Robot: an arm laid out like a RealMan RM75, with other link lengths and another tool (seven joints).
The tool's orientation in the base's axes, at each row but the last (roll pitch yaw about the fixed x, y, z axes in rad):
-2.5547, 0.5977, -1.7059
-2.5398, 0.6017, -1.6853
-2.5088, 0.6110, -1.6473
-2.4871, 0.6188, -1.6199
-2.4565, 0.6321, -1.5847
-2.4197, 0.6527, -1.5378
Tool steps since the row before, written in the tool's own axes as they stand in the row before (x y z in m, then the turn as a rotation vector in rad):
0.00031, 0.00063, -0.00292, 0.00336, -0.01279, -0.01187
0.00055, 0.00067, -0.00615, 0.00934, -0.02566, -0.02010
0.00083, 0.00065, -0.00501, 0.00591, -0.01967, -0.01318
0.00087, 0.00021, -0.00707, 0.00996, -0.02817, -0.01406
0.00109, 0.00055, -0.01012, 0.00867, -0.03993, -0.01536
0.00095, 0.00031, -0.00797, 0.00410, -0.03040, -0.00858
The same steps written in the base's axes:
-0.00231, -0.00113, 0.00155, 0.00238, -0.01276, 0.01213
-0.00436, -0.00263, 0.00356, 0.00682, -0.02625, 0.02035
-0.00369, -0.00250, 0.00252, 0.00670, -0.01818, 0.01484
-0.00466, -0.00366, 0.00396, 0.01257, -0.02518, 0.01728
-0.00690, -0.00521, 0.00540, 0.02080, -0.02924, 0.02486
-0.00536, -0.00444, 0.00401, 0.01778, -0.01879, 0.01859

